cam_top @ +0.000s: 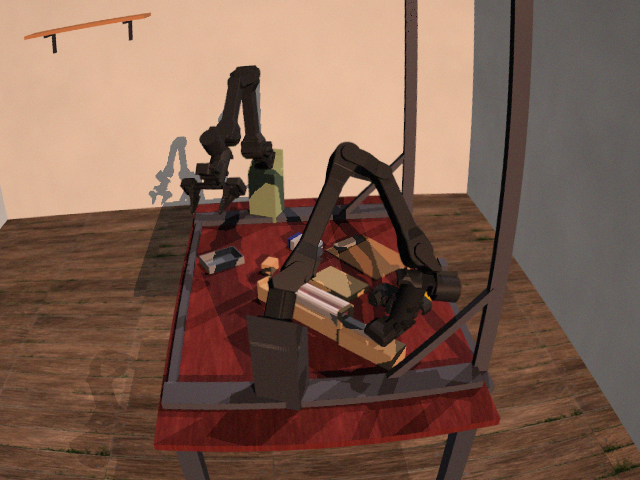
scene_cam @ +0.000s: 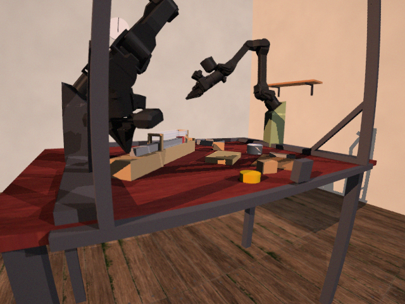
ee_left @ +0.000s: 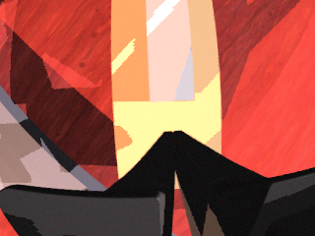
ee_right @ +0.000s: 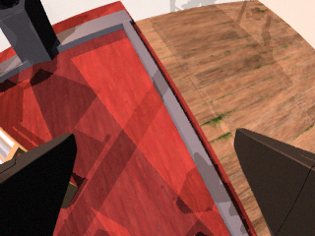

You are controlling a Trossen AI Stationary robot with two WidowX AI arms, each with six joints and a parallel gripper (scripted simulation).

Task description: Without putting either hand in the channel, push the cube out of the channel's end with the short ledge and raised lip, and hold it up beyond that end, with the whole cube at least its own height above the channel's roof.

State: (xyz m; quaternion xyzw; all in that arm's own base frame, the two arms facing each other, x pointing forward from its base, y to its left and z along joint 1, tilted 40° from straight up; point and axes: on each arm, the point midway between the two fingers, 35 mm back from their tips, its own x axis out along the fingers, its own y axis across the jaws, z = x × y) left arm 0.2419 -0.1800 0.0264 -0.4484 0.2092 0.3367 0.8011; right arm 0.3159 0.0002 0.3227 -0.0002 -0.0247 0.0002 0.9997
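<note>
Right now the channel is 180 mm to the right of my left hand, 160 mm ahead of it and 30 mm below it. Also, from my left hand: yellow disc (250 mm to the right, 150 mm behind, 80 mm below); then grey tray (520 mm to the right, 410 mm ahead, 80 mm below); then flat tan block (350 mm to the right, 80 mm below, 80 mm ahead).
</note>
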